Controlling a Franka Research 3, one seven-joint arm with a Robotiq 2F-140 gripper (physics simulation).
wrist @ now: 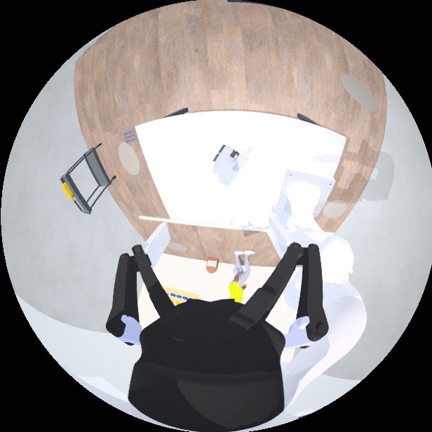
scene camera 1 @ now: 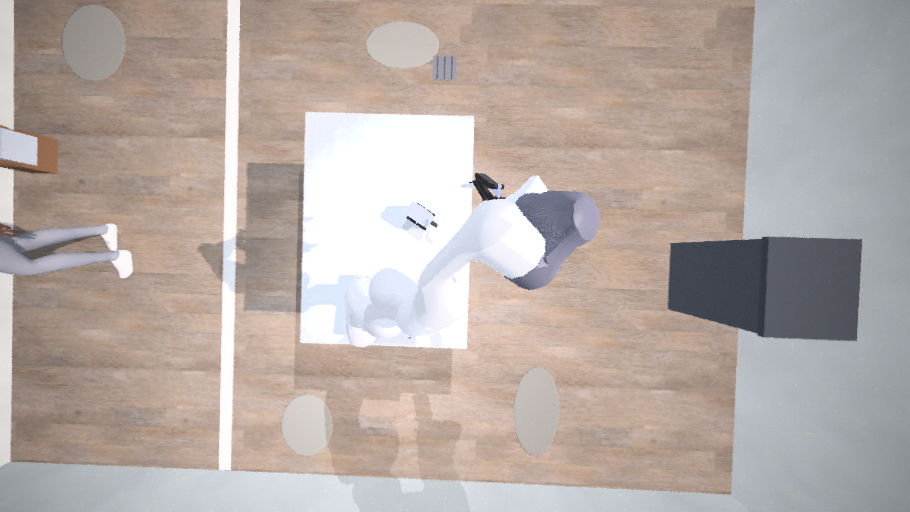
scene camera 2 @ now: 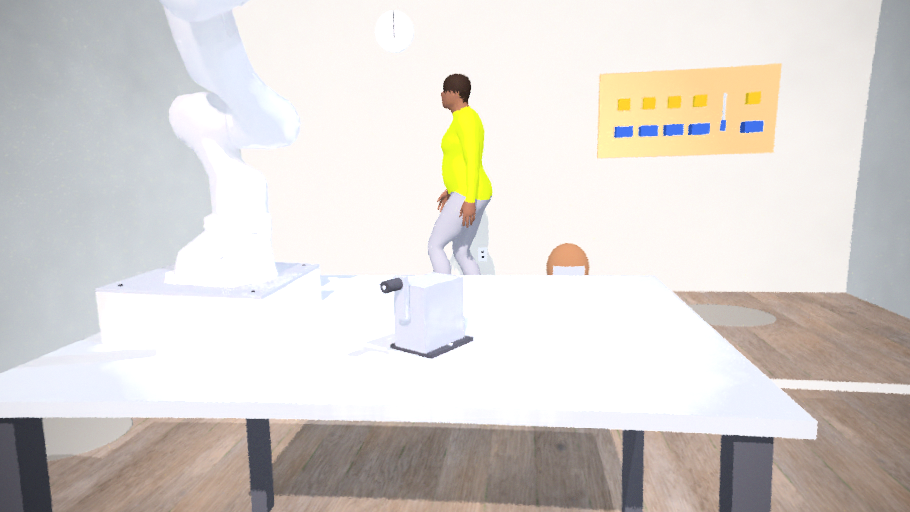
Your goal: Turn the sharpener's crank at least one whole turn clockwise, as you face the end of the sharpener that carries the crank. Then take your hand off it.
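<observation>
The sharpener [scene camera 1: 419, 213] [scene camera 2: 430, 318] [wrist: 225, 162] is a pale upright block on a dark base plate and stands upright on the white table [scene camera 1: 381, 146] [scene camera 2: 572, 382] [wrist: 280, 135]. Its crank [scene camera 2: 402, 306] is a pale arm on the end face. The arm points up in scene camera 2, with the dark handle [scene camera 1: 434, 223] [scene camera 2: 391, 285] [wrist: 234, 154] at its top, sticking outward. My gripper [scene camera 1: 486, 184] [wrist: 216, 228] is wide open and empty, well away from the sharpener and touching nothing. In scene camera 1 it shows past the table's right edge, partly hidden by my arm. It does not show in scene camera 2.
My arm's base box [scene camera 2: 203, 321] stands on the table, left of the sharpener in scene camera 2. A person [scene camera 1: 57, 245] [scene camera 2: 467, 159] [wrist: 236, 291] stands beyond the table. A dark block [scene camera 1: 808, 286] is off to the right in scene camera 1.
</observation>
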